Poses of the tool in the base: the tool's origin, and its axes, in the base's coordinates. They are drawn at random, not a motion.
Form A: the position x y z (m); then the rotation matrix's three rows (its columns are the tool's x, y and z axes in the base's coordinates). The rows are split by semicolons.
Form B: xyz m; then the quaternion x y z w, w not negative. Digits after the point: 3 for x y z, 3 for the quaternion.
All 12 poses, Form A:
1: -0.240 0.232 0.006; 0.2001 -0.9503 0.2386; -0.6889 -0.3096 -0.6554; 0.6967 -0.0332 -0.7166
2: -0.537 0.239 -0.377; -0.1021 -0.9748 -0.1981; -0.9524 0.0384 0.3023; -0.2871 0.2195 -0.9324
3: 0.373 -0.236 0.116; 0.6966 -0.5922 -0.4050; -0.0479 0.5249 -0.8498; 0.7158 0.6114 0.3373
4: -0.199 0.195 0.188; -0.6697 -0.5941 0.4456; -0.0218 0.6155 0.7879; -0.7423 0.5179 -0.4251
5: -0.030 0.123 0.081; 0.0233 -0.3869 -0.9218; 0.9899 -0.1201 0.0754; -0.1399 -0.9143 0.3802
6: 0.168 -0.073 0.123; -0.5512 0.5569 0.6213; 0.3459 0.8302 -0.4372; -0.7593 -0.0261 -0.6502
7: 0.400 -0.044 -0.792; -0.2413 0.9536 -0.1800; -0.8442 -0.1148 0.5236; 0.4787 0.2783 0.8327
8: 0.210 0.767 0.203; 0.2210 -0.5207 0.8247; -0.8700 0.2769 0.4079; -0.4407 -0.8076 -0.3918
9: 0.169 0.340 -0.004; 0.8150 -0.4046 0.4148; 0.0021 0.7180 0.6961; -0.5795 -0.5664 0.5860
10: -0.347 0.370 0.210; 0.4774 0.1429 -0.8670; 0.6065 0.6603 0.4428; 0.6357 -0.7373 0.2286
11: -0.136 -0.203 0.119; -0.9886 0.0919 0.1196; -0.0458 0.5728 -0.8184; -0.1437 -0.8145 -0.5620
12: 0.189 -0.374 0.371; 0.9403 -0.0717 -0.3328; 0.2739 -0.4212 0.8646; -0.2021 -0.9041 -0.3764
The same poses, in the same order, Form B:
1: -0.240 0.232 0.006 0.746 -0.549 0.313 0.208
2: -0.537 0.239 -0.377 -0.669 0.720 0.181 0.031
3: 0.373 -0.236 0.116 0.457 -0.350 0.170 0.800
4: -0.199 0.195 0.188 -0.187 0.823 0.397 0.361
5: -0.030 0.123 0.081 -0.437 -0.345 0.608 0.566
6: 0.168 -0.073 0.123 0.259 0.871 -0.133 0.396
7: 0.400 -0.044 -0.792 -0.101 -0.271 -0.740 0.608
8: 0.210 0.767 0.203 -0.578 0.602 -0.166 0.526
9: 0.169 0.340 -0.004 -0.357 0.282 0.115 0.883
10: -0.347 0.370 0.210 -0.384 -0.488 0.151 0.769
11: -0.136 -0.203 0.119 0.013 0.884 -0.462 0.074
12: 0.189 -0.374 0.371 -0.827 -0.061 0.162 0.534
